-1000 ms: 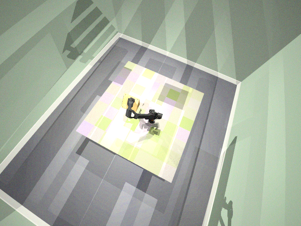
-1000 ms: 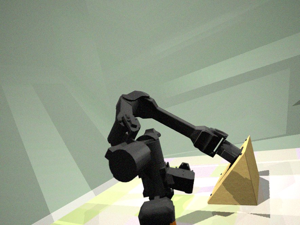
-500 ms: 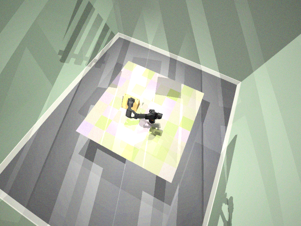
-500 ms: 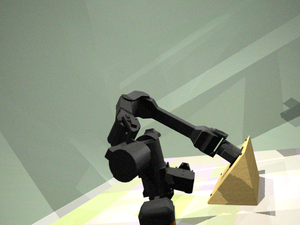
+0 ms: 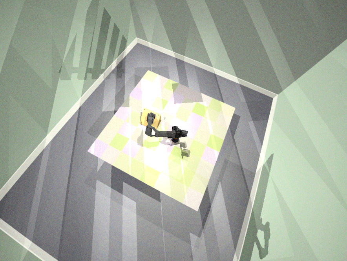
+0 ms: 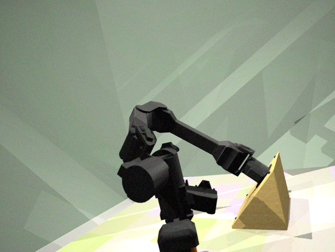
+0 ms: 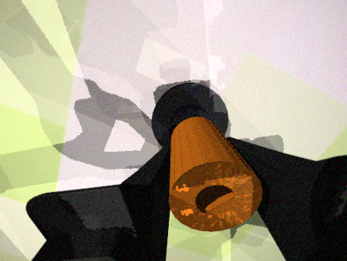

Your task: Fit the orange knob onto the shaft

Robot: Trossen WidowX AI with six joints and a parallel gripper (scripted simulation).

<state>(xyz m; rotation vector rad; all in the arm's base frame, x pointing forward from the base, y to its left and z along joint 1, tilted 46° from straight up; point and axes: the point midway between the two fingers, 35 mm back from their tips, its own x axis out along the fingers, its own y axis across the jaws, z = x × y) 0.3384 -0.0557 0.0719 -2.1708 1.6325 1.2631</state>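
Now: gripper tip 2 cm below the orange knob. From my gripper tip the other things lie so: dark round pedestal 4 cm below.
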